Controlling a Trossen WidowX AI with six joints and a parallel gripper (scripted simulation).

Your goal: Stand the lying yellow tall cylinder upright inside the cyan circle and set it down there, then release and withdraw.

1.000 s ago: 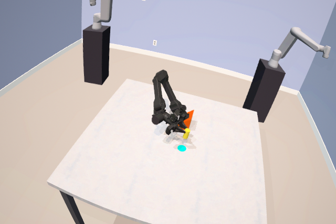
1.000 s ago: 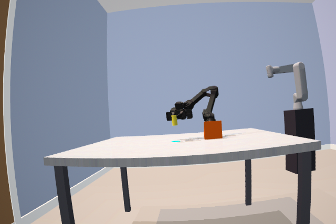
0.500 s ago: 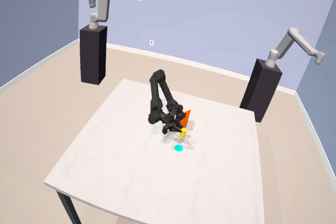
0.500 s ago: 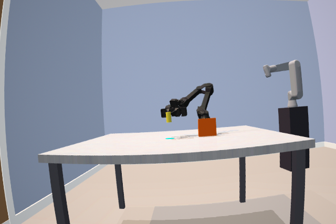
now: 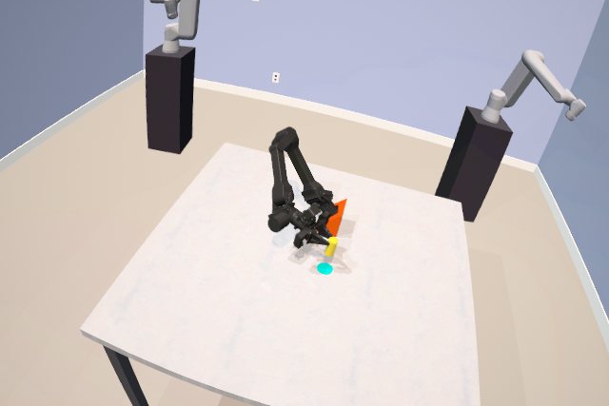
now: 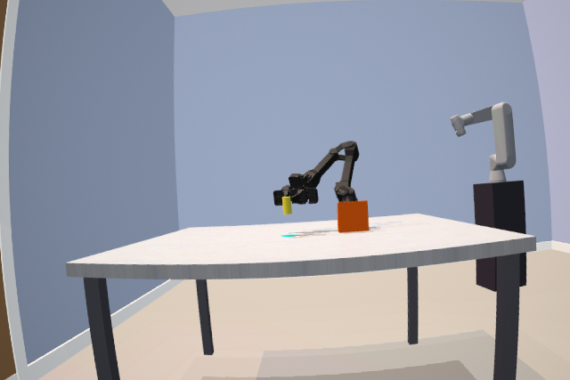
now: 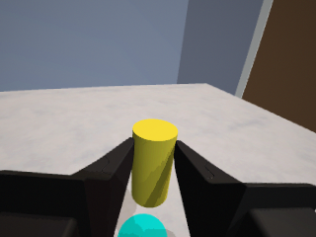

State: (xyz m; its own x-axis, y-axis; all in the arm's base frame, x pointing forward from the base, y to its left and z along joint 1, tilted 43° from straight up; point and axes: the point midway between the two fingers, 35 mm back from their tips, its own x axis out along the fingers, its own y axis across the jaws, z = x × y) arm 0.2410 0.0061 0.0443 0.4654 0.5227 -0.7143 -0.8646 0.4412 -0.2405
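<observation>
The cyan circle is 140 mm below my gripper tip. The rest, counted from my gripper tip: yellow tall cylinder (20 mm below).
</observation>
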